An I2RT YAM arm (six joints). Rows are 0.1 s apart.
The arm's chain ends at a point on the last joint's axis. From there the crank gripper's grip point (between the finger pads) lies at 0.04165 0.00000 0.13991 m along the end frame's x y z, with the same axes.
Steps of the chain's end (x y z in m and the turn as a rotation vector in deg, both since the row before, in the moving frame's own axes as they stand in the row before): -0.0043, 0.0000, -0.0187, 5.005, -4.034, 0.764; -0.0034, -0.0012, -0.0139, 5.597, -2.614, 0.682; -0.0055, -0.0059, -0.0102, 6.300, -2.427, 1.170; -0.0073, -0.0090, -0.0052, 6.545, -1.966, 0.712; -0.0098, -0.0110, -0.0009, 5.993, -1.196, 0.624; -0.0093, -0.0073, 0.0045, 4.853, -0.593, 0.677
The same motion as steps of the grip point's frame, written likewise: -0.0142, -0.0118, -0.0166, 5.005, -4.034, 0.764; -0.0097, -0.0145, -0.0128, 5.597, -2.614, 0.682; -0.0113, -0.0206, -0.0094, 6.300, -2.427, 1.170; -0.0120, -0.0245, -0.0047, 6.545, -1.966, 0.712; -0.0126, -0.0252, -0.0008, 5.993, -1.196, 0.624; -0.0107, -0.0187, 0.0044, 4.853, -0.593, 0.677
